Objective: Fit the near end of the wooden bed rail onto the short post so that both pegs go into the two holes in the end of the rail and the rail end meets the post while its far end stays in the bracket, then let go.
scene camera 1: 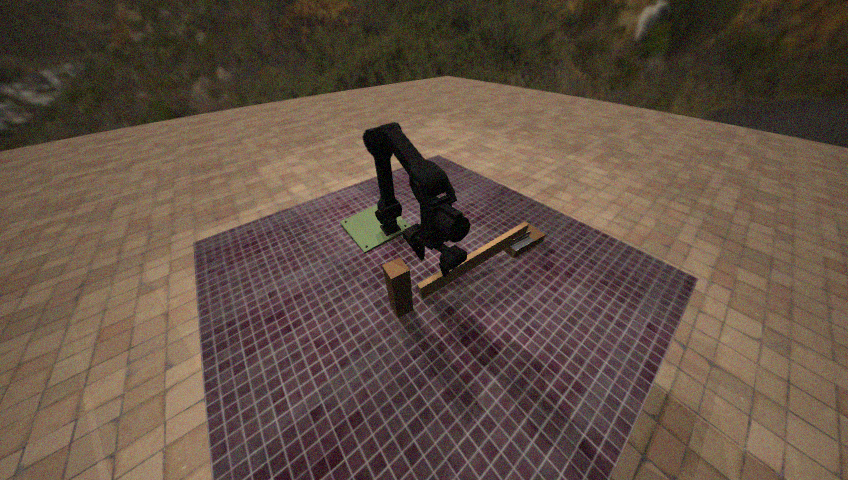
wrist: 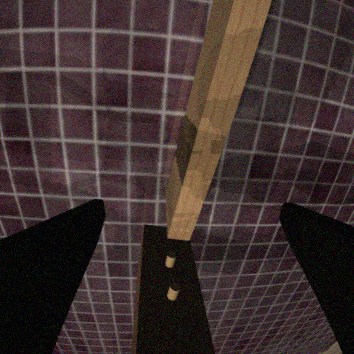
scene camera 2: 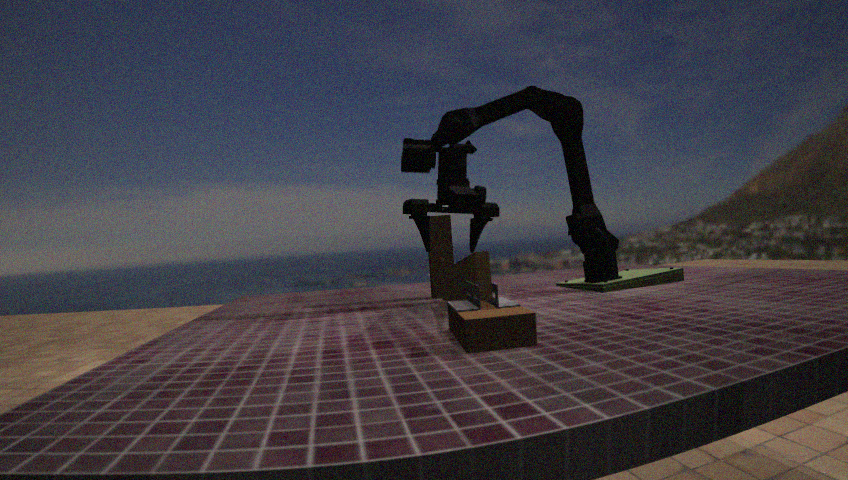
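Seen in the pictures: gripper, fingertip midpoint: (scene camera 1: 433, 267) (wrist: 194, 209) (scene camera 2: 450, 252); arm's base, link origin: (scene camera 1: 390, 228) (scene camera 2: 603, 280).
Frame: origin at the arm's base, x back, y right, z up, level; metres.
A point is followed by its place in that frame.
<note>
The wooden rail (scene camera 1: 489, 252) @[x -0.339, y -0.200, z 0.045 m] (scene camera 2: 476, 274) @[x -0.338, y -0.377, z 0.061 m] (wrist: 215, 115) @[x -0.330, y -0.034, z 0.053 m] runs from the bracket (scene camera 1: 524, 244) @[x -0.362, y -0.351, z 0.022 m] (scene camera 2: 503, 302) @[x -0.304, y -0.365, z 0.022 m], where its far end sits, towards the short upright post (scene camera 1: 398, 290) @[x -0.356, y 0.135, z 0.109 m] (scene camera 2: 440, 243) @[x -0.332, y 0.099, z 0.103 m] (wrist: 170, 325) @[x -0.329, y 0.099, z 0.093 m]. In scene camera 1 a small gap shows between its near end and the post. In the wrist view two light pegs (wrist: 170, 261) @[x -0.331, y 0.091, z 0.041 m] (wrist: 173, 293) @[x -0.331, y 0.090, z 0.073 m] stick out of the post's dark face, towards the rail side. The holes in the rail end are not visible. My gripper (scene camera 1: 434, 264) @[x -0.323, y 0.009, z 0.084 m] (scene camera 2: 450, 250) @[x -0.323, y 0.009, z 0.084 m] (wrist: 194, 209) @[x -0.323, y 0.009, z 0.084 m] is open and empty, its fingers apart on either side above the rail's near part.
The bracket is mounted on a low wooden block (scene camera 1: 537, 233) @[x -0.347, y -0.441, z 0.020 m] (scene camera 2: 499, 330) @[x -0.332, y -0.461, z 0.005 m]. The arm's green base plate (scene camera 1: 357, 228) @[x 0.070, y 0.113, z 0.000 m] (scene camera 2: 648, 276) @[x 0.077, y -0.064, z 0.004 m] lies behind the post in scene camera 1. Everything stands on a purple tiled surface (scene camera 1: 333, 380) @[x -0.418, y 0.350, z -0.016 m] (scene camera 2: 285, 386) @[x -0.541, y -0.546, z -0.016 m] (wrist: 75, 150) @[x -0.231, y 0.026, z -0.016 m].
</note>
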